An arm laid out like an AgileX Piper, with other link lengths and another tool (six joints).
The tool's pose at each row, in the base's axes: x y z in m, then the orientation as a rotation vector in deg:
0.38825, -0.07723, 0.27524, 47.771, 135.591, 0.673
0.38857, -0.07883, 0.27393, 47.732, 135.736, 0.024
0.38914, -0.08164, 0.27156, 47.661, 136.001, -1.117
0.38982, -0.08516, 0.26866, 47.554, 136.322, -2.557
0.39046, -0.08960, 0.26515, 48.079, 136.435, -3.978
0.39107, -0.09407, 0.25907, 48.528, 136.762, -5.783
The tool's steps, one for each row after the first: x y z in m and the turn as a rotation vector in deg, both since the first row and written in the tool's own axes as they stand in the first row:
-0.00038, -0.00137, 0.00154, 0.463, -0.033, -0.214
-0.00101, -0.00378, 0.00430, 1.279, -0.076, -0.592
-0.00181, -0.00681, 0.00768, 2.302, -0.137, -1.078
-0.00278, -0.01072, 0.01171, 3.464, -0.225, -1.081
-0.00232, -0.01520, 0.01780, 4.914, -0.202, -1.274

